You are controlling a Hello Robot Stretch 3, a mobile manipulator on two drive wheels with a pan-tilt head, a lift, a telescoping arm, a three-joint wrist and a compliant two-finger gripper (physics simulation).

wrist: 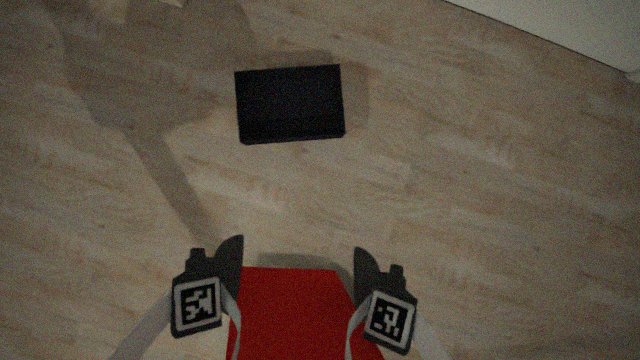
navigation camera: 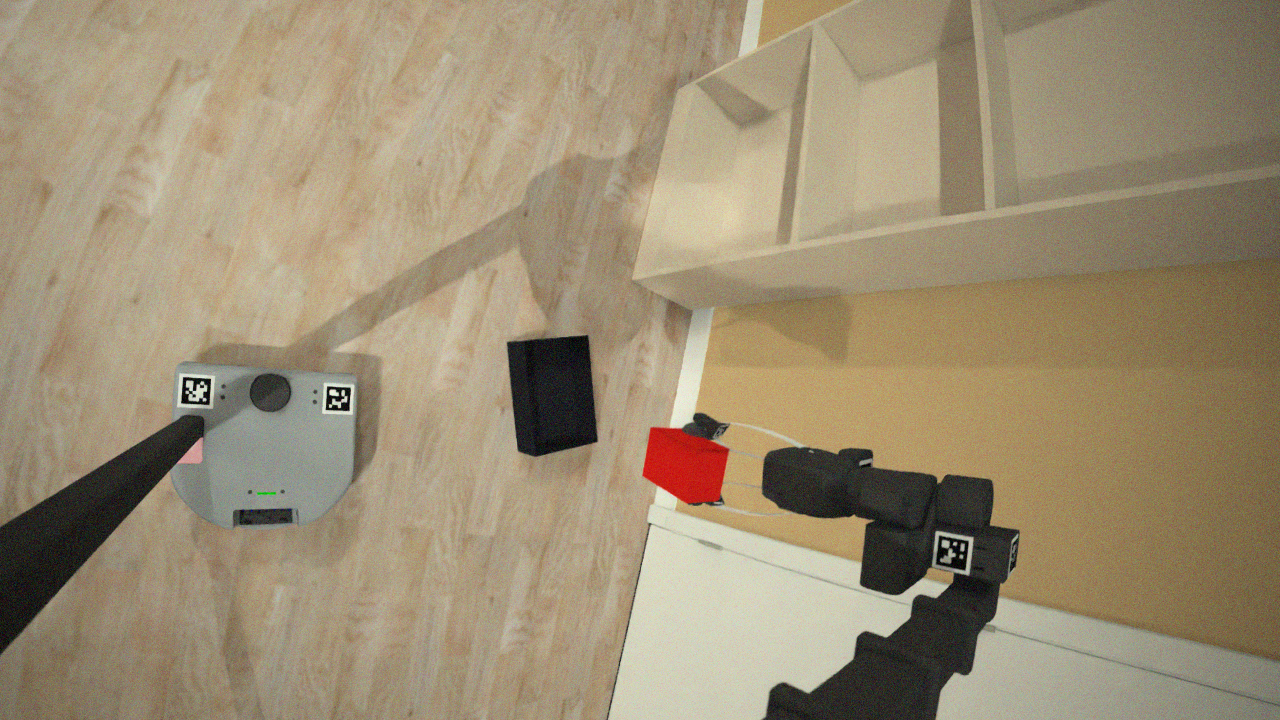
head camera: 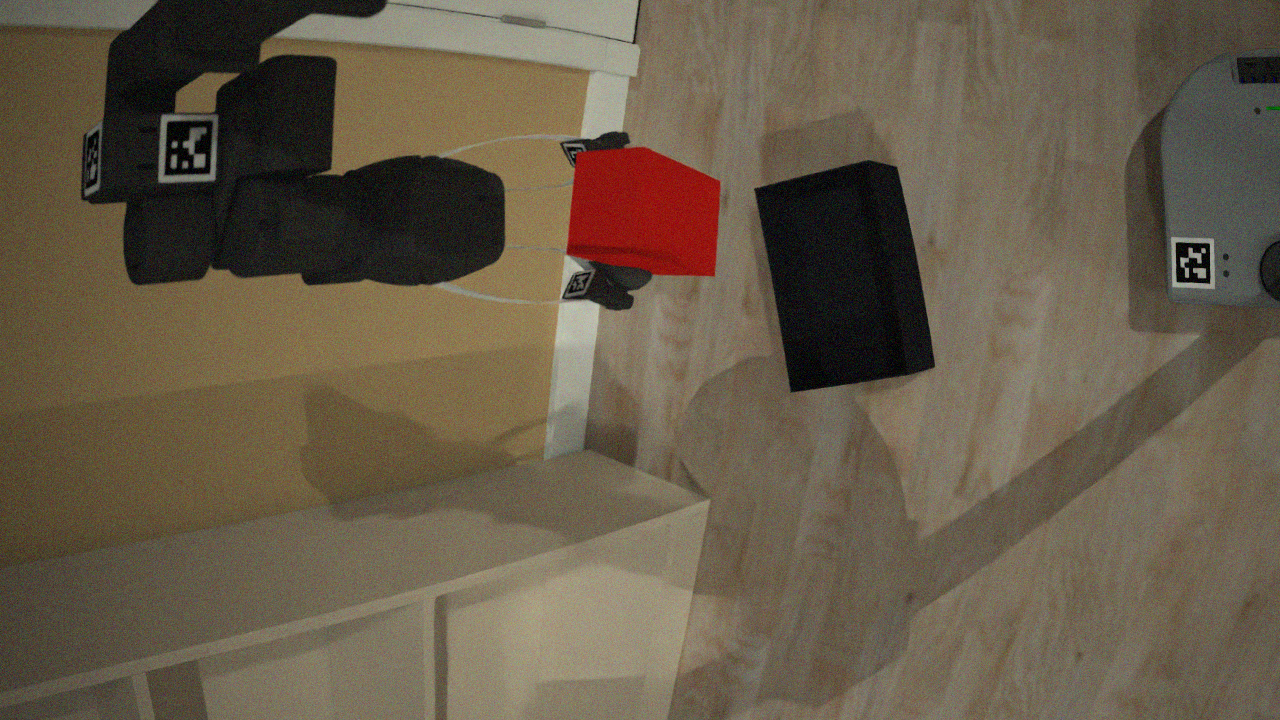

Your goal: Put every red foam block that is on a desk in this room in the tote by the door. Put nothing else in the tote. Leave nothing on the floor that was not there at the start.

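Frame: origin at the robot's base, x ahead, y left, z up, level; metres.
Seen in the pictures: robot's base, link origin: [navigation camera: 270, 390].
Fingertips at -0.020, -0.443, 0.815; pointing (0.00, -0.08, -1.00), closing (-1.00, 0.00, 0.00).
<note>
Pixels of each thing's top centre, then the offset from my fingertips to it, as dx, dy, dz.
- red foam block, top centre: [head camera: 586, 213] [navigation camera: 718, 470] -0.002, +0.034, +0.082
- black tote, top centre: [head camera: 831, 277] [navigation camera: 562, 394] +0.053, -0.255, -0.714
My gripper [head camera: 619, 219] [navigation camera: 705, 465] [wrist: 295, 265] is shut on a red foam block [head camera: 666, 214] [navigation camera: 680, 465] [wrist: 292, 310], with one finger on each side of it. The block is held up in the air, near the wall and door side of the tote. The black tote [head camera: 905, 268] [navigation camera: 522, 402] [wrist: 292, 134] stands on the floor. It lies right of the block in the head view, left of it in the navigation view, and beyond the fingertips in the wrist view. The block and tote are apart in all three views. The tote's inside is too dark to make out.
A pale shelf unit [head camera: 572, 528] [navigation camera: 778, 259] stands against the tan wall [head camera: 429, 358] [navigation camera: 984, 358]. A white door [navigation camera: 716, 617] is beside my arm. My grey base [head camera: 1208, 179] [navigation camera: 268, 447] is across the floor from the wall, with a small pink patch [navigation camera: 190, 450] at its edge.
</note>
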